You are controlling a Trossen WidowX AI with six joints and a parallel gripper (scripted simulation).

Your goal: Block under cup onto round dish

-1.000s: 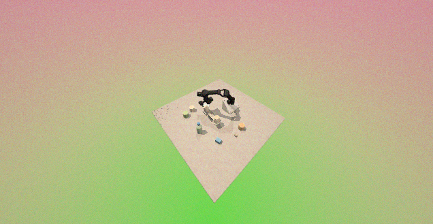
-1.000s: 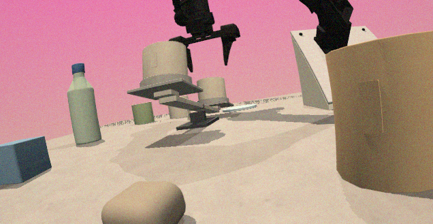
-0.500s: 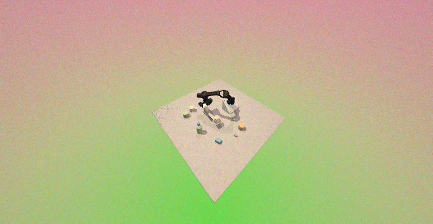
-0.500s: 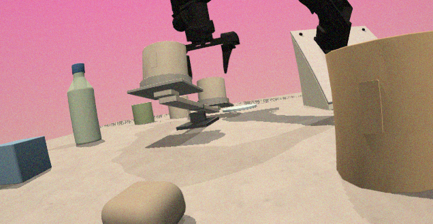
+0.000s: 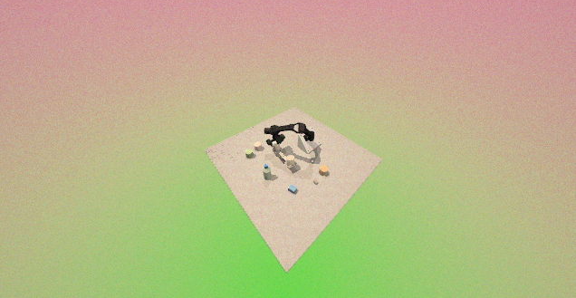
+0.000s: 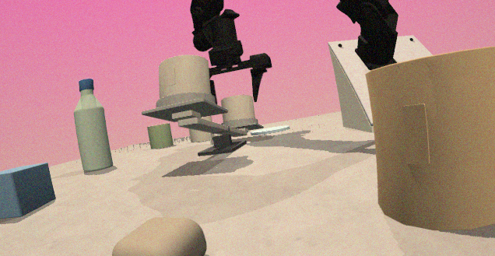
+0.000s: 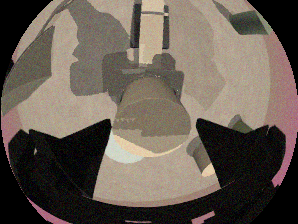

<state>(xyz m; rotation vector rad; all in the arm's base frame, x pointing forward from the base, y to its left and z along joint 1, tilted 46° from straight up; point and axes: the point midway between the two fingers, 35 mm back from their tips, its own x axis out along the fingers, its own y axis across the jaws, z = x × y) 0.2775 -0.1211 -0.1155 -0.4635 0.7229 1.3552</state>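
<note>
Right now my gripper tip is 40 mm above the grey block. From my gripper tip the other things lie so: round pale-blue dish 80 mm to the right, 70 mm below, 70 mm behind; then pale-green bottle 270 mm ahead, 180 mm to the left, 40 mm above; then balance 130 mm to the left, 40 mm below, 30 mm ahead.
</note>
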